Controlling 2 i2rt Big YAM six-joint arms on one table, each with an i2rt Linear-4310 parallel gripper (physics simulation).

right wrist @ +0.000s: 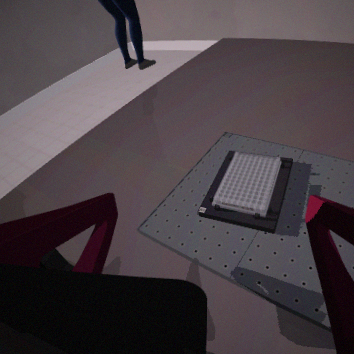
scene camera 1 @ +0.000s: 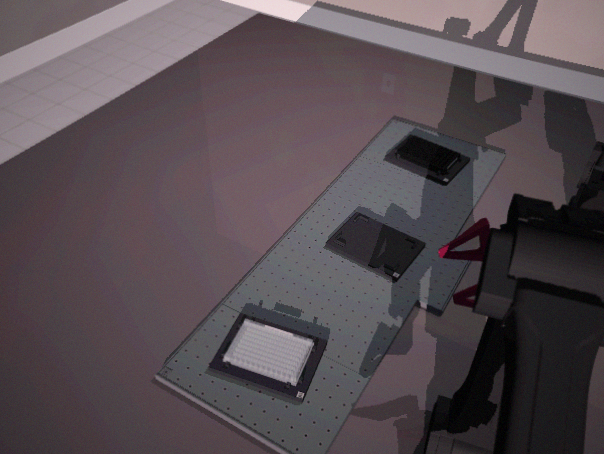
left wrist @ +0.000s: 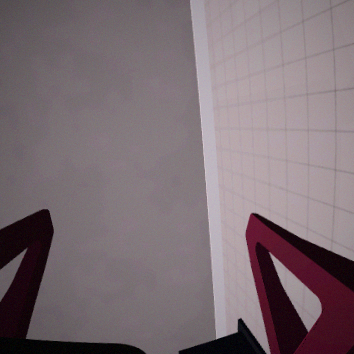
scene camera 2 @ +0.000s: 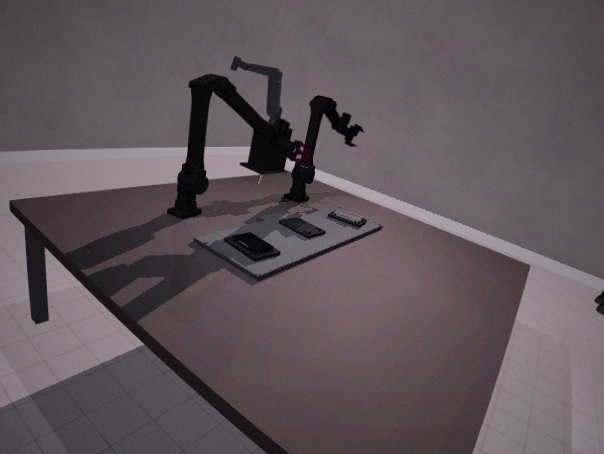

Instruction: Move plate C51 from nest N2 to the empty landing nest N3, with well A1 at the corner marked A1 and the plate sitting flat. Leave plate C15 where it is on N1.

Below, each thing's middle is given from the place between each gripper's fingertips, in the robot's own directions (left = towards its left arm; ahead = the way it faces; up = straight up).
Labels:
I see the white well plate (scene camera 1: 281, 355) 22 cm ahead of my right hand, 11 cm to the left of it and 22 cm below it. The rest, counted from my right hand: black plate (scene camera 1: 434, 157) (26 cm ahead, 55 cm to the right, 22 cm below).
Now: left hand 66 cm to the left of the white well plate, 43 cm short of it and 29 cm above it. From my left hand the other things lie so: black plate (133 cm to the right, 48 cm ahead, 29 cm below).

